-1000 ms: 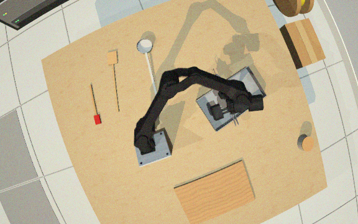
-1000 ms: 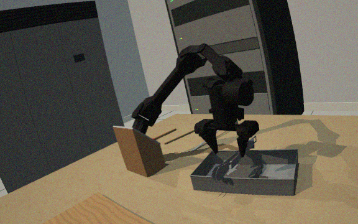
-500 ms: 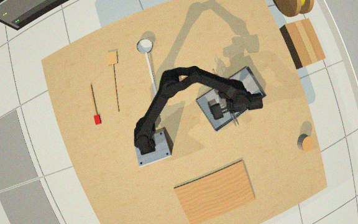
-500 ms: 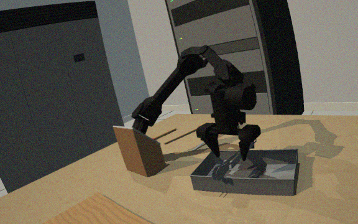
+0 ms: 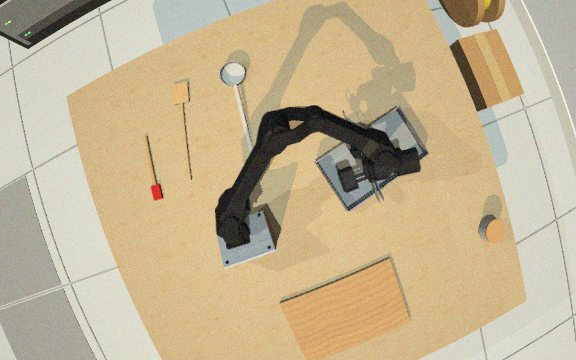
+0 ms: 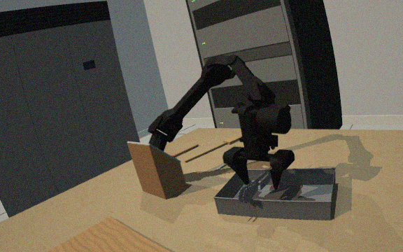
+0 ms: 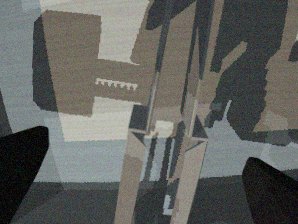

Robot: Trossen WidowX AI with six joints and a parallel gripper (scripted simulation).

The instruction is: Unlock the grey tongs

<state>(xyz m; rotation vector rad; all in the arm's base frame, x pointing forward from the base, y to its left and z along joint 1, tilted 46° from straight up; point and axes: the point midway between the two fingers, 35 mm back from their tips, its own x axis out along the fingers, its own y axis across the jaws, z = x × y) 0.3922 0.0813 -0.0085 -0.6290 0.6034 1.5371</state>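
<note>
The grey roasting tin lies 4 cm ahead of my gripper tip, 3 cm to the left of it and 3 cm below it. The rest, counted from my gripper tip: cork-lidded jar (36 cm ahead, 33 cm to the right, 2 cm below); then wooden board (18 cm behind, 40 cm to the right, 5 cm below); then red-tipped stick (61 cm behind, 19 cm to the left, 5 cm below).
</note>
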